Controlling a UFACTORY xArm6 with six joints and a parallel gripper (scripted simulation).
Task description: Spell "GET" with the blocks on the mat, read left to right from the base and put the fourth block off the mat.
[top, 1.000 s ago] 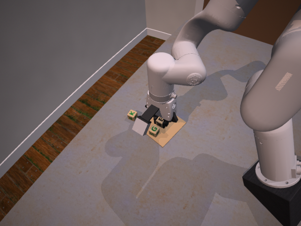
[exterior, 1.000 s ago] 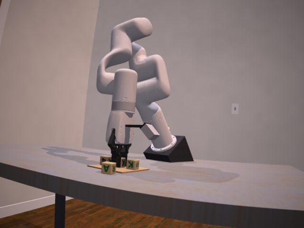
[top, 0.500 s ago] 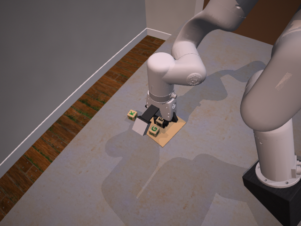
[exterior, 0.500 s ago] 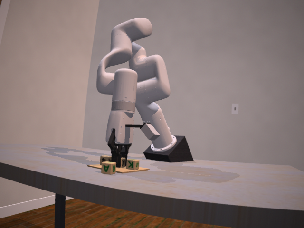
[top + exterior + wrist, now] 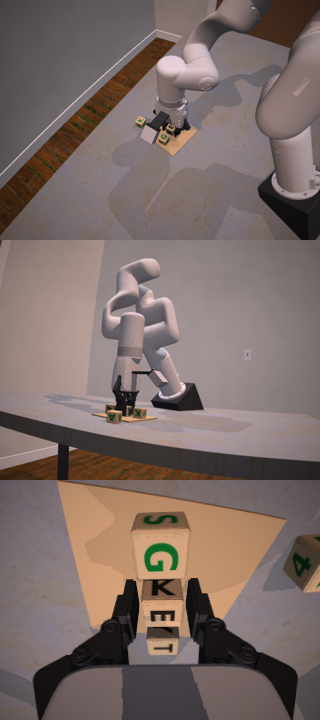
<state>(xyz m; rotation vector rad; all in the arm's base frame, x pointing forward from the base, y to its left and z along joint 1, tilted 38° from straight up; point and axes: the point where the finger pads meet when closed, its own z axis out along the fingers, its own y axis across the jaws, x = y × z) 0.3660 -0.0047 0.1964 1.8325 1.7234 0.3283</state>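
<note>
My hand is 10 mm above the E block. The rest, counted from my hand: G block (10 mm ahead, 50 mm to the left, 10 mm below); tan mat (20 mm below); T block (10 mm behind, 50 mm to the right, 10 mm below).
</note>
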